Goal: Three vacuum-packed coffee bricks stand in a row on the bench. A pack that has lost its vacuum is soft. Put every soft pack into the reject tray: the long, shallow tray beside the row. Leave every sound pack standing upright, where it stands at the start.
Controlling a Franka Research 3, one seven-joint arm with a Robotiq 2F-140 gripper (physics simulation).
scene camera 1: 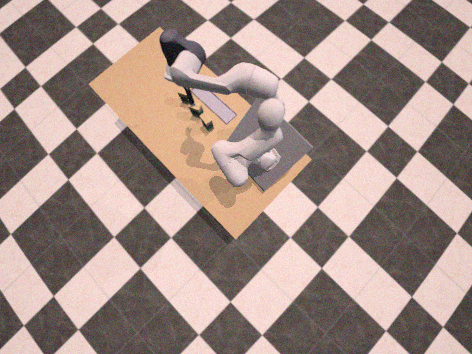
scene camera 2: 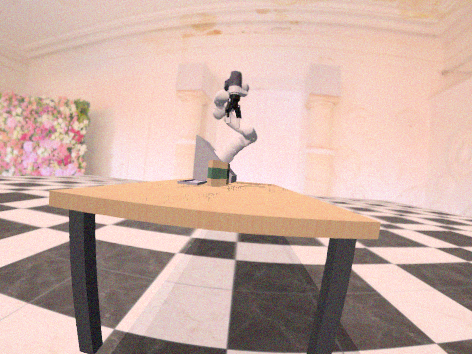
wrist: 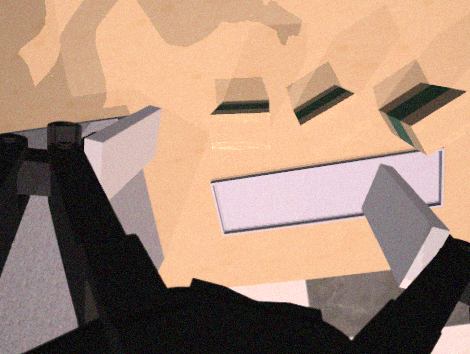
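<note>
Three coffee bricks with dark green bands stand upright in a row, turned at differing angles: the left one [wrist: 244, 106], the middle one [wrist: 324, 104] and the right one [wrist: 422, 102] in the wrist view. In scene camera 2 a near brick [scene camera 2: 217, 173] hides most of the others. Softness cannot be told by look. The long, shallow, pale lilac reject tray [scene camera 1: 220, 107] [wrist: 300, 195] lies beside the row; no brick shows in its visible part. My gripper [scene camera 2: 233, 119] [wrist: 264, 159] is open and empty, high above the bench near the row and tray. Its right finger covers part of the tray.
The wooden bench [scene camera 1: 145, 115] [scene camera 2: 215, 207] carries everything. The white arm [scene camera 1: 250, 80] reaches over it from a dark grey base plate [scene camera 1: 295, 145]. A grey panel [scene camera 2: 202, 162] shows behind the tray in scene camera 2. Arm shadows fall across the bench top.
</note>
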